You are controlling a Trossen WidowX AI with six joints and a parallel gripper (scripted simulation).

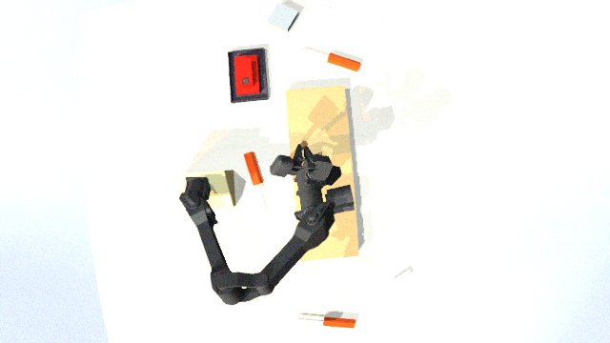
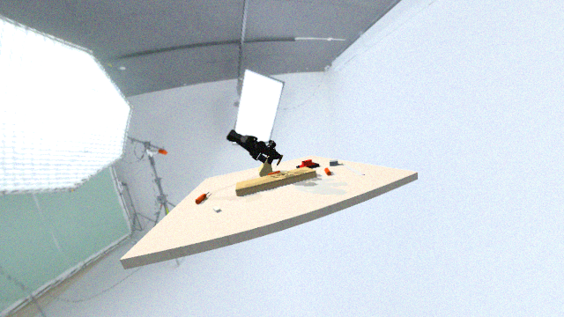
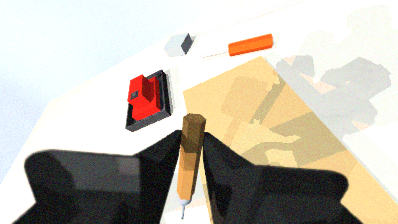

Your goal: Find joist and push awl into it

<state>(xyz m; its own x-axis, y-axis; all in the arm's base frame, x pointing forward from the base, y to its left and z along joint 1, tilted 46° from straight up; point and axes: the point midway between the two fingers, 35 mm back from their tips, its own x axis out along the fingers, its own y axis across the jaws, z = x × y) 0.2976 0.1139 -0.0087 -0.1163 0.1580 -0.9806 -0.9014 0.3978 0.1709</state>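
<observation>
Right now the awl is 30 mm behind my gripper tip, 30 mm to the right of it and 40 mm below it. Also, from my gripper tip: red stud finder (170 mm behind, 210 mm to the left, 100 mm below); dark grey tray (170 mm behind, 220 mm to the left, 140 mm below); pale grey block (70 mm behind, 420 mm to the left, 130 mm below).
</observation>
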